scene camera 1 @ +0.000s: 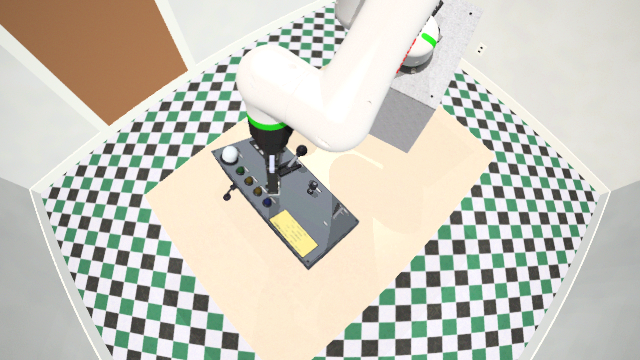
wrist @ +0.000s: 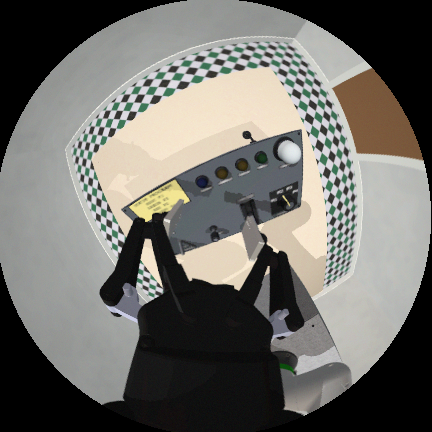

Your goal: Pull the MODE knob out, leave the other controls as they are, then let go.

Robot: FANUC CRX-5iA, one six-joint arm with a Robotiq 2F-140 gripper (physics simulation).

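Places are measured from the arm's base along level axes (x right, y ahead, z up), in millimetres.
Pixels of known places: gripper, fingertip midpoint: [wrist: 213,216].
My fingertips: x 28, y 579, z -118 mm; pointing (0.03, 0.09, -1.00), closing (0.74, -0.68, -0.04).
Observation:
Ahead of a thing's pixels: the offset from my fingertips to its top centre. "spot": to the spot under its first point.
The grey control panel @(spot: dx -61, dy -36, dz -164 mm) [scene camera 1: 300,200] [wrist: 200,202] lies on the table. Its labels are too small to read, so I cannot tell for certain which control is MODE. A small black knob @(dx -57, dy -103, dz -146 mm) [scene camera 1: 313,185] [wrist: 215,234] stands near one long edge. A black rotary selector with a pale pointer @(dx +183, dy -110, dz -152 mm) [wrist: 286,201] sits at the panel's right end in the wrist view. My gripper [scene camera 1: 272,187] [wrist: 213,216] is open and empty above the panel. In the wrist view the small black knob appears between its fingers, apart from both. The right finger partly hides the black lever.
Blue @(spot: dx -12, dy +54, dz -94 mm) [scene camera 1: 267,202] [wrist: 202,181], amber and green @(spot: dx +131, dy +44, dz -95 mm) [scene camera 1: 240,170] [wrist: 261,157] buttons line the other long edge, near a white dome @(spot: dx +187, dy +35, dz -70 mm) [scene camera 1: 230,154] [wrist: 288,151]. The lever's ball @(dx +59, dy -163, dz -123 mm) [scene camera 1: 301,150] rises beside the gripper. A side crank @(spot: dx +179, dy +131, dz -284 mm) [scene camera 1: 227,197] [wrist: 247,135] sticks out. A yellow label @(spot: dx -133, dy +64, dz -111 mm) [scene camera 1: 293,233] [wrist: 159,200] lies on the panel.

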